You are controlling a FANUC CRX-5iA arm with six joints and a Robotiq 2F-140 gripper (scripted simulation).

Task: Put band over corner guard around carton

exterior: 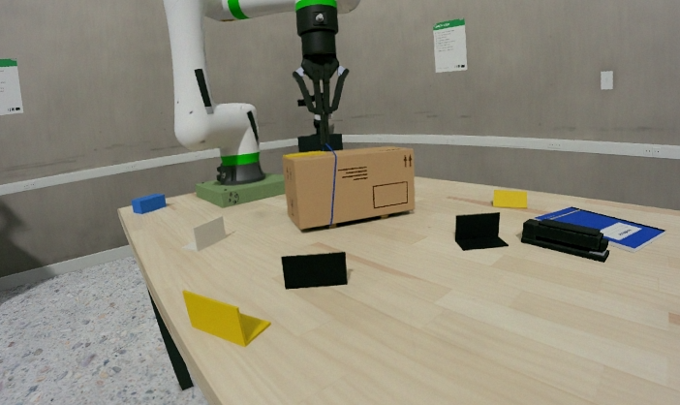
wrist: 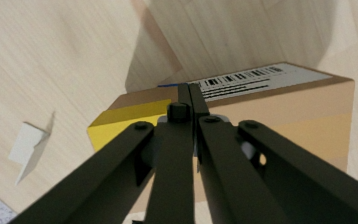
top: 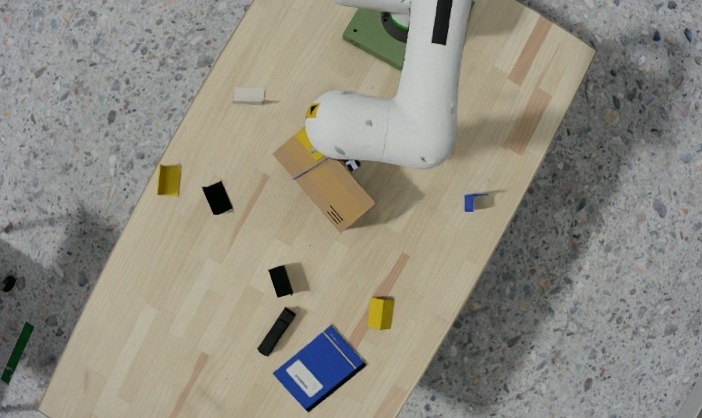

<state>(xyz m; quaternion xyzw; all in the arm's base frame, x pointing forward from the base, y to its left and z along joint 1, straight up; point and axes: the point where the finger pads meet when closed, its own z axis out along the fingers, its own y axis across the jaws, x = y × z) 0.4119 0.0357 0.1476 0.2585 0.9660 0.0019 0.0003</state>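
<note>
Now: the yellow corner guard 1 cm ahead of my hand, 6 cm to the right of it and 6 cm below it. Round my hand: blue corner guard: 8 cm behind, 35 cm to the left, 15 cm below; then white corner guard: 1 cm behind, 29 cm to the right, 18 cm below; then brown carton: 8 cm ahead, 11 cm below.
</note>
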